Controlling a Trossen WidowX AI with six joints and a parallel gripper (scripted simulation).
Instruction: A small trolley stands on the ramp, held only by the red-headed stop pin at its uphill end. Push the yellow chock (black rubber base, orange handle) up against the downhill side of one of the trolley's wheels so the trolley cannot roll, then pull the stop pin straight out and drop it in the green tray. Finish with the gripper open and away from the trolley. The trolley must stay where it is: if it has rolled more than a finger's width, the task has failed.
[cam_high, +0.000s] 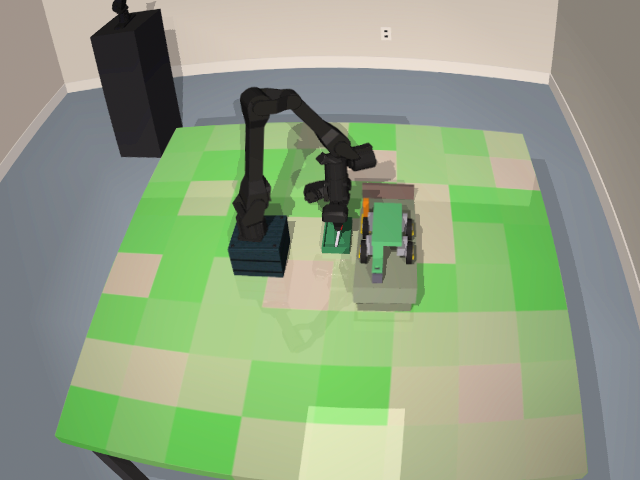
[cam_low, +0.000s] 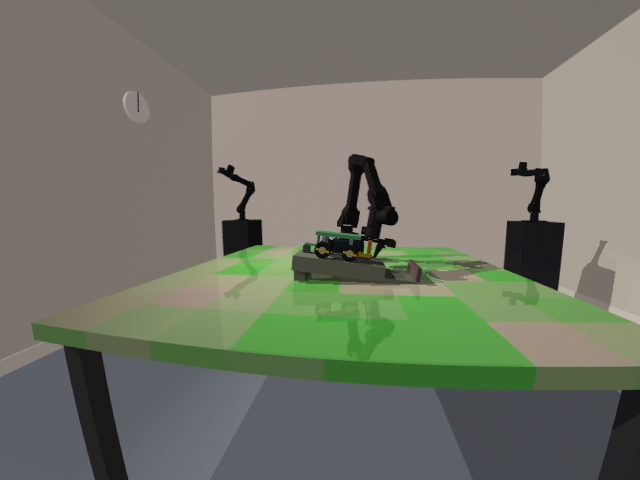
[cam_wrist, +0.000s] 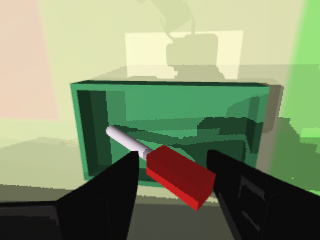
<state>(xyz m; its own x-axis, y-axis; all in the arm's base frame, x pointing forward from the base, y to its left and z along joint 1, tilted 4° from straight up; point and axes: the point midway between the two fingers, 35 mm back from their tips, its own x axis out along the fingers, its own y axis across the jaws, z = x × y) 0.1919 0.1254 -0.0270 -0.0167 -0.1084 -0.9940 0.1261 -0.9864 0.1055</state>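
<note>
Right now the red-headed stop pin is 1 cm to the right of my gripper tip. Round my gripper tip: yellow chock: 8 cm ahead, 1 cm to the right, 5 cm above; then green tray: 1 cm to the right, 4 cm below; then grey ramp: 14 cm ahead, 9 cm to the right, 1 cm above.
</note>
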